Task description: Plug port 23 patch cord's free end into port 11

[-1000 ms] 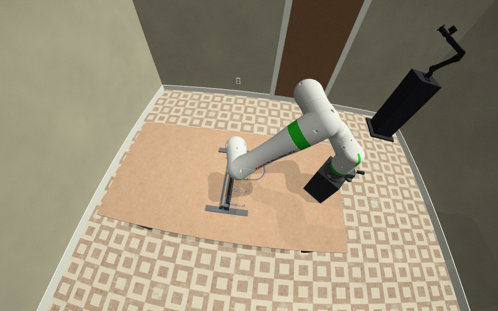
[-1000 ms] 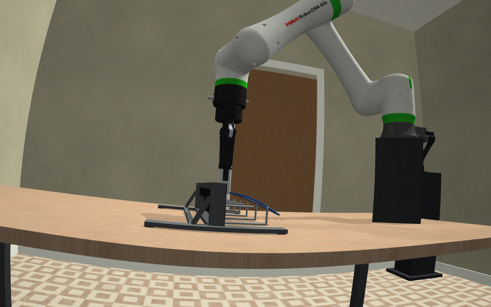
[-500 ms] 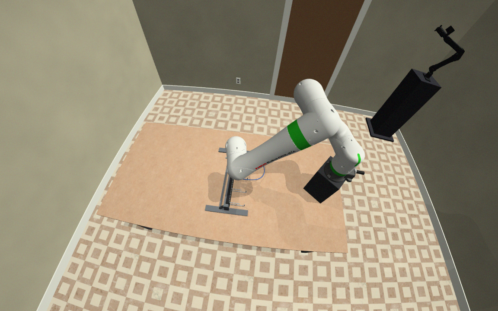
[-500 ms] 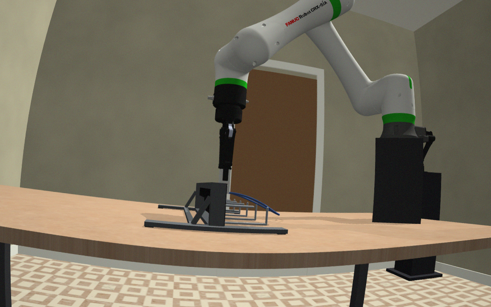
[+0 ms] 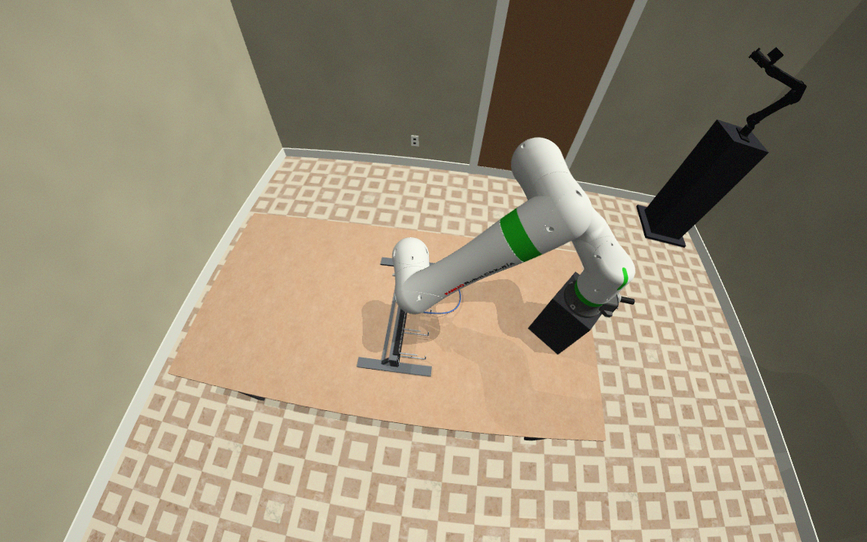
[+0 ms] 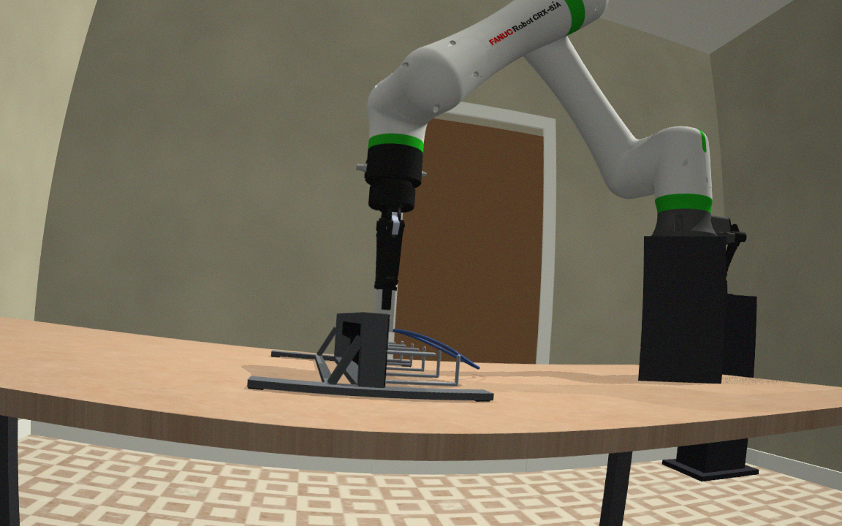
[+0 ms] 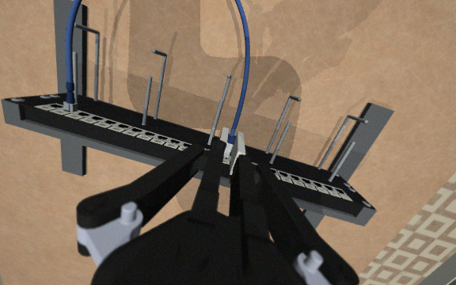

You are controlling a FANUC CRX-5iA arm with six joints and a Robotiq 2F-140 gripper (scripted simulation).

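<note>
Right now the plug is 30 mm below my hand and 10 mm ahead of it.
</note>
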